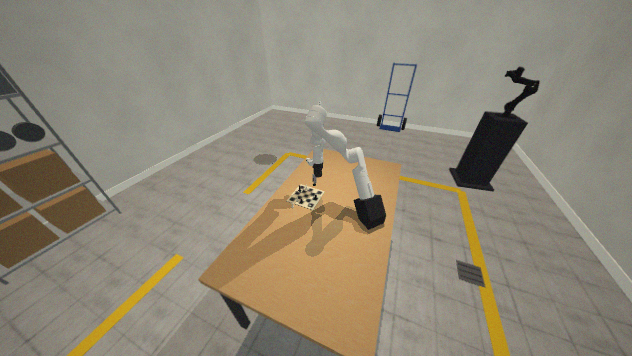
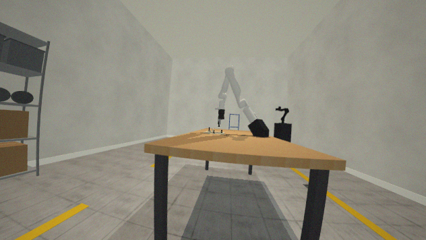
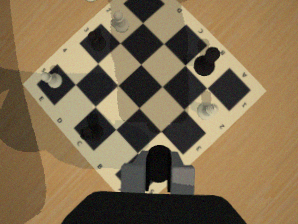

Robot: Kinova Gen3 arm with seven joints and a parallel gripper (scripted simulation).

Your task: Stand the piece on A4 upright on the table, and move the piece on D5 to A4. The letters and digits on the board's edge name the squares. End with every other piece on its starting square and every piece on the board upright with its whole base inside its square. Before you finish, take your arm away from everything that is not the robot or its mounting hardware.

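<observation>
The small chessboard lies 50 mm ahead of my hand, 70 mm to the left of it and 110 mm below it. Round my hand: black piece 110 mm ahead, 20 mm to the left, 80 mm below.
</observation>
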